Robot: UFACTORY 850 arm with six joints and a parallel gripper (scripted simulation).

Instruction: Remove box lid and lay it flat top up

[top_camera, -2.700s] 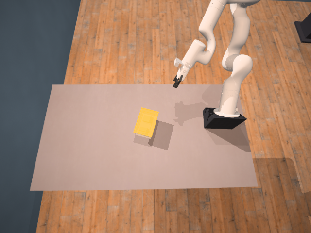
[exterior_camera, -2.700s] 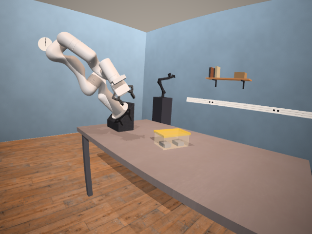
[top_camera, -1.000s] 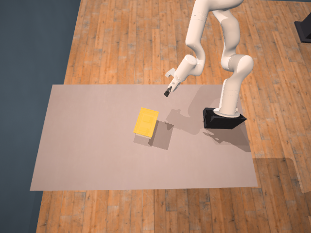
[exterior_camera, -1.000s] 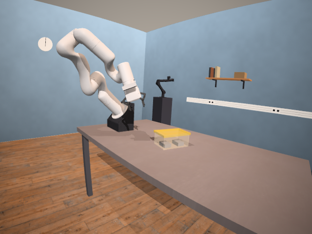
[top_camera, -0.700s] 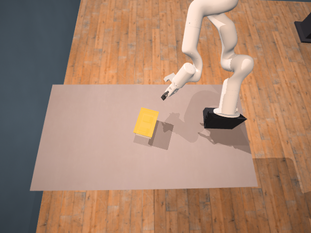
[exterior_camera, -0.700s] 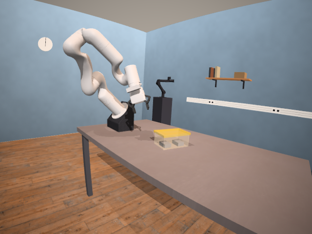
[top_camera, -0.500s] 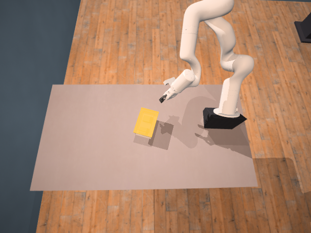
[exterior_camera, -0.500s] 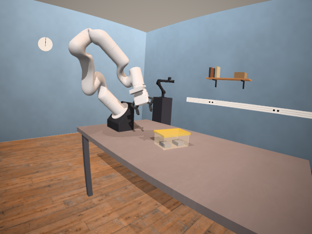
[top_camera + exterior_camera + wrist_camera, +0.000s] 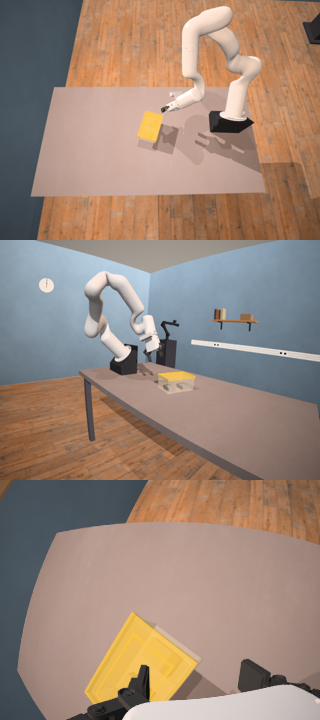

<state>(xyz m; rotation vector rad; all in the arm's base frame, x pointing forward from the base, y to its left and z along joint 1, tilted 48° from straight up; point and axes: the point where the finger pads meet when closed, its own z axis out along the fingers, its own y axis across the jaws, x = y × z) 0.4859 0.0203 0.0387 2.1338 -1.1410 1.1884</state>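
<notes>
My hand is 120 mm short of the yellow lid, 90 mm to the right of it and 110 mm above it. The rest, counted from my hand: clear box: 120 mm ahead, 90 mm to the left, 150 mm below.
</notes>
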